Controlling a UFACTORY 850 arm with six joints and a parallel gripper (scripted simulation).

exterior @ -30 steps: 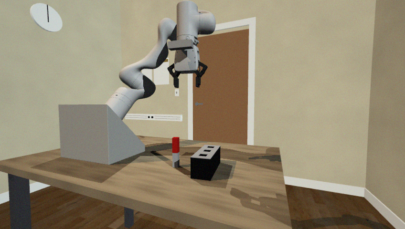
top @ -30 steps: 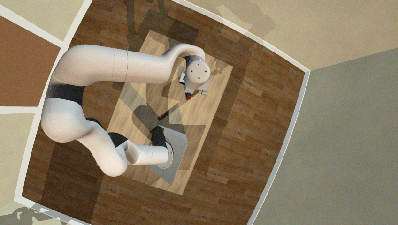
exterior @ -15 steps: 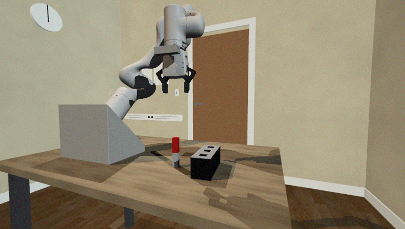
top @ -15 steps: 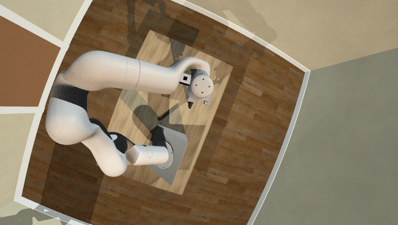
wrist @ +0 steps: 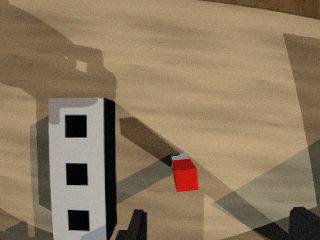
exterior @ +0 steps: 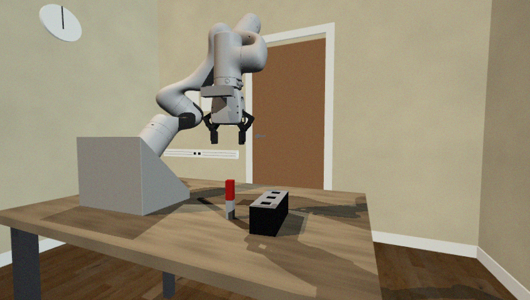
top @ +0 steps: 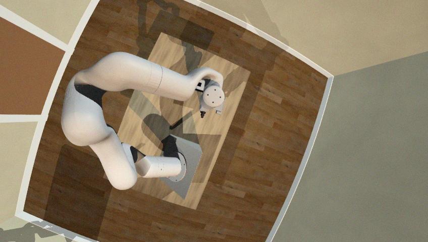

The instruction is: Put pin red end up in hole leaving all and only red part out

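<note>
The pin lies 15 cm below my hand and 1 cm ahead of it. Round my hand: black block: 20 cm below, 14 cm ahead, 3 cm to the left.
</note>
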